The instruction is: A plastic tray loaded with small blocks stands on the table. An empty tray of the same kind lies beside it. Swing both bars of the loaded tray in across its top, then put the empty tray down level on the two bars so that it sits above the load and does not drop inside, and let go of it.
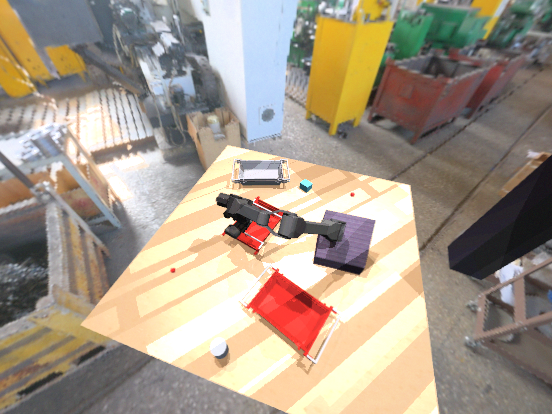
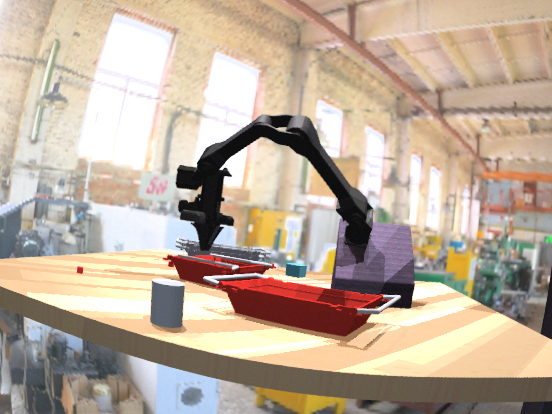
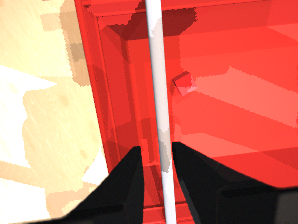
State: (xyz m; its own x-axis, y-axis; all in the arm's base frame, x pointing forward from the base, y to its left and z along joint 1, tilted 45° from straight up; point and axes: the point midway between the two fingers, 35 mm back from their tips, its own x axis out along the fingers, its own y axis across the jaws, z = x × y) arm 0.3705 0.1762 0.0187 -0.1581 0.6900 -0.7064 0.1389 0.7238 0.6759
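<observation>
The red tray is 320 mm behind my gripper tip, 220 mm to the left of it and 50 mm below it. Round my gripper tip: cyan block (150 mm behind, 500 mm to the right, 70 mm below); grey cylinder (150 mm behind, 450 mm to the left, 50 mm below).
</observation>
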